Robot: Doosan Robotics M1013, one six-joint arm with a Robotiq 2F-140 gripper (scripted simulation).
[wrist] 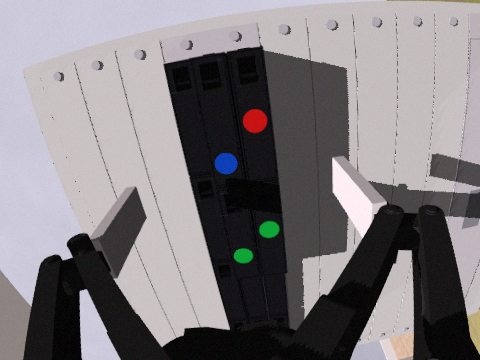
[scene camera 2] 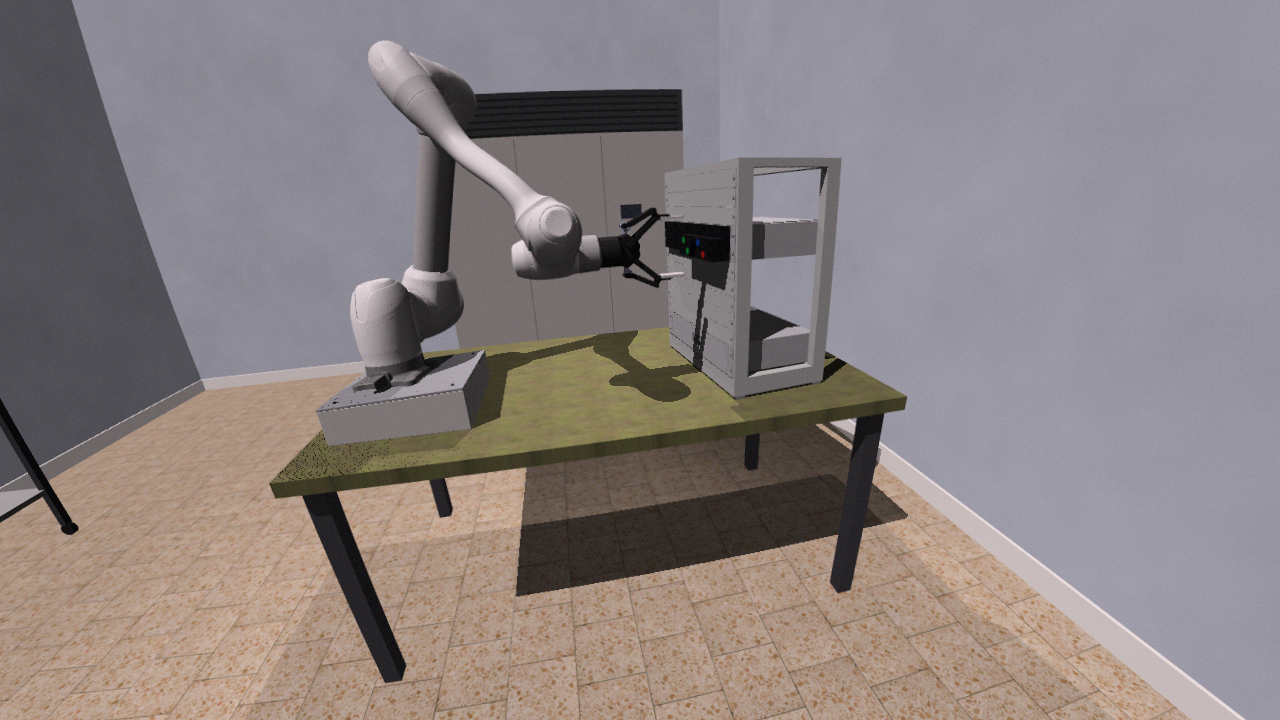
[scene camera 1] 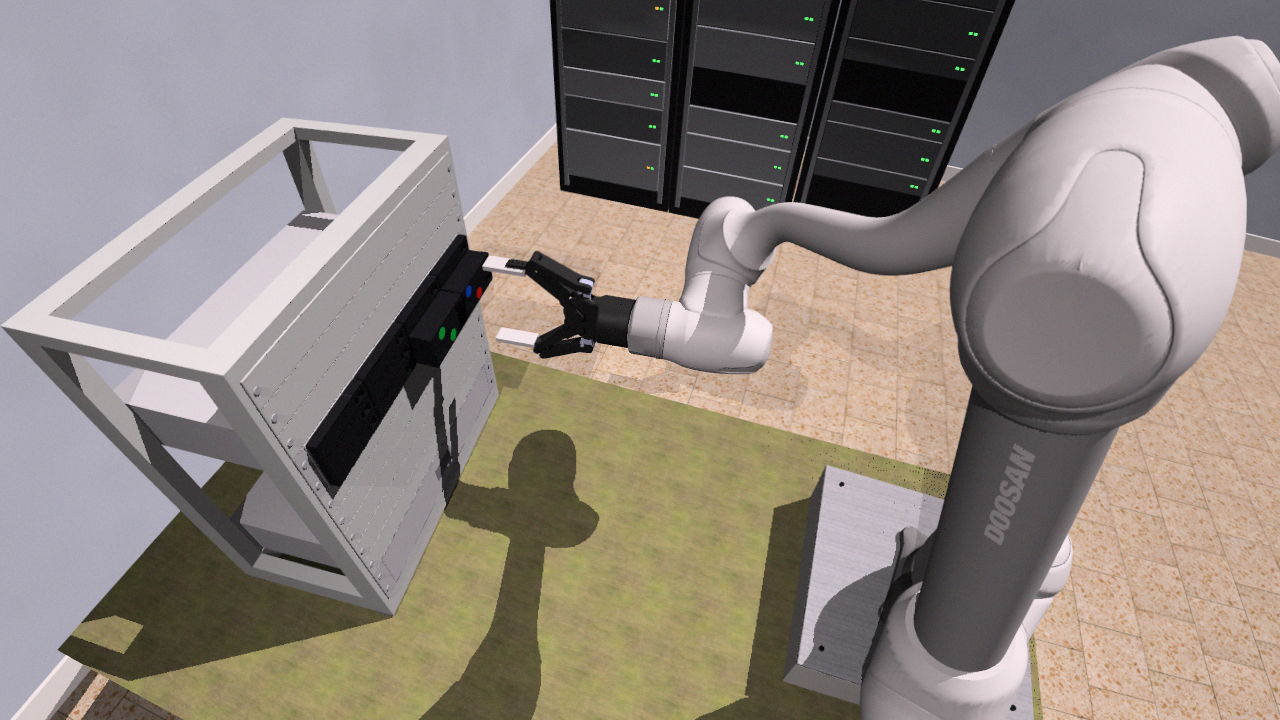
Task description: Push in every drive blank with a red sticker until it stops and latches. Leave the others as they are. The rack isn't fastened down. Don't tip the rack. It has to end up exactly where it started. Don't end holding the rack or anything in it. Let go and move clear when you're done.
Labels:
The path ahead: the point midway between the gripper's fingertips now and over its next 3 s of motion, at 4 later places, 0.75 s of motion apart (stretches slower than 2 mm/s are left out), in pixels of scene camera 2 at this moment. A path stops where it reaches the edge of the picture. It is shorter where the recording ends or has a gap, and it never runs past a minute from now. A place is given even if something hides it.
My gripper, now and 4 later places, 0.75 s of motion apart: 682,246; 690,245; 687,255; 700,254; 706,254

